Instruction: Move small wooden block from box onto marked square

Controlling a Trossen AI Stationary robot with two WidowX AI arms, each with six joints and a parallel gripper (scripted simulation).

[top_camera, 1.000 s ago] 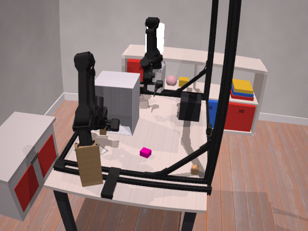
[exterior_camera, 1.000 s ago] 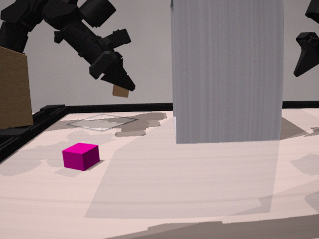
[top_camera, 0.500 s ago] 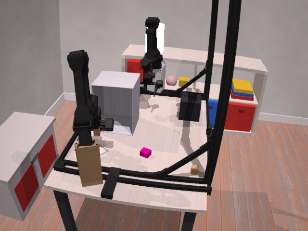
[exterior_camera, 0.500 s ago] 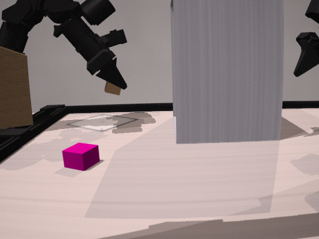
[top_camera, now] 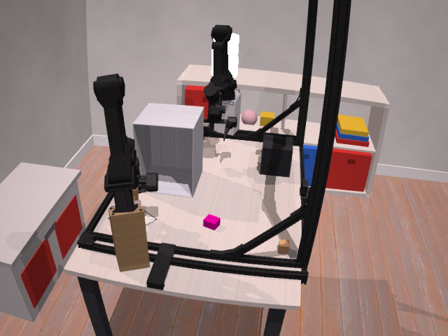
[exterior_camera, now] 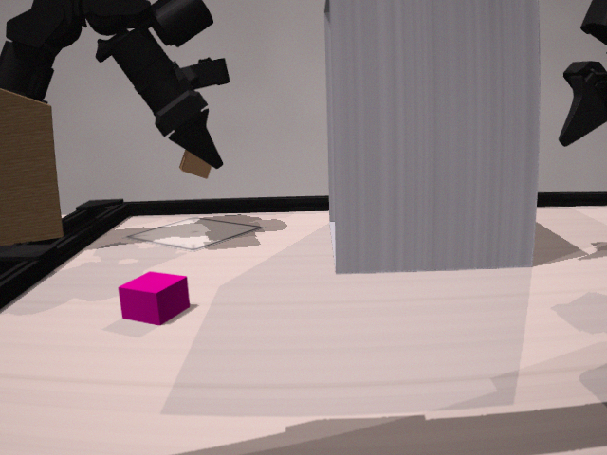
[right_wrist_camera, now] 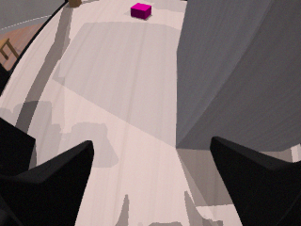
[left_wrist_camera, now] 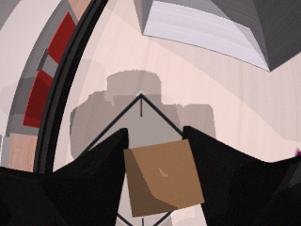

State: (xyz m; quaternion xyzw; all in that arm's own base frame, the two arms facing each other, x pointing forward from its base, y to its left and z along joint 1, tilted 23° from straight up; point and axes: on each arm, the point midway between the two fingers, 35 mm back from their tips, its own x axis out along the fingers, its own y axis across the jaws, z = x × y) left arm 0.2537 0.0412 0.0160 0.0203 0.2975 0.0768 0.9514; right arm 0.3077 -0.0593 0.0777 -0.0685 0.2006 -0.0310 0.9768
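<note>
My left hand is 12 cm above the marked square and 2 cm to the right of it. Also, from my left hand: magenta block (28 cm behind, 10 cm below, 5 cm to the right).
</note>
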